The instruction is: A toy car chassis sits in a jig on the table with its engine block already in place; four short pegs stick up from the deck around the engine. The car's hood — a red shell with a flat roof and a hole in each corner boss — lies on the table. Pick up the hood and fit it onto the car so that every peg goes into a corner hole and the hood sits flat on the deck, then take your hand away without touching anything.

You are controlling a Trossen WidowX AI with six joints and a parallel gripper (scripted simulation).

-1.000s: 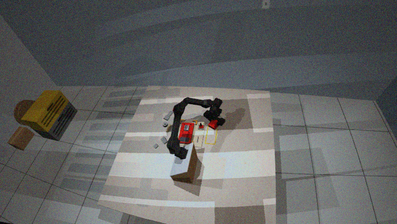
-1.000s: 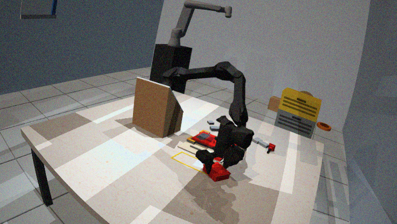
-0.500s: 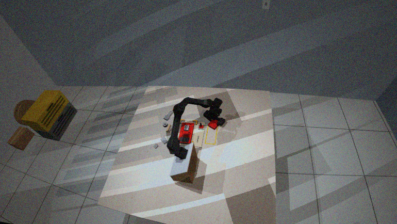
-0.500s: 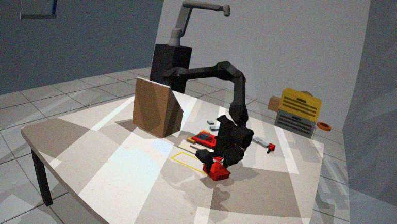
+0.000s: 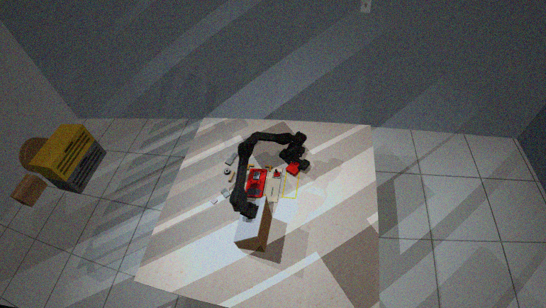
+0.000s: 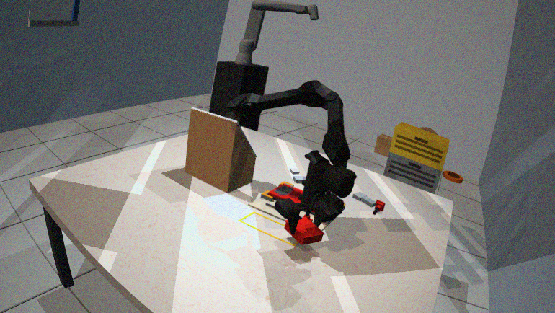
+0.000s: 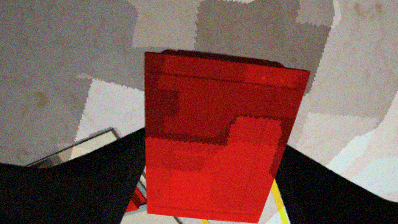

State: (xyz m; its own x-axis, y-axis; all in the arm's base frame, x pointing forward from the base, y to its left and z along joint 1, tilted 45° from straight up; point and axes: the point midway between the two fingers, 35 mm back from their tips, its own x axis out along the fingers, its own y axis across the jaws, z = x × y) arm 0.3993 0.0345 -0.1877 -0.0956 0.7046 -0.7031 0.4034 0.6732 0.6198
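The engine block is 22 cm to the left of my gripper tip, 10 cm behind it and 1 cm below it. The rest, counted from my gripper tip: tan block: 38 cm to the left, 12 cm behind, 3 cm below; then hood: 1 cm above; then jig: 19 cm to the left, 12 cm behind, 3 cm below.
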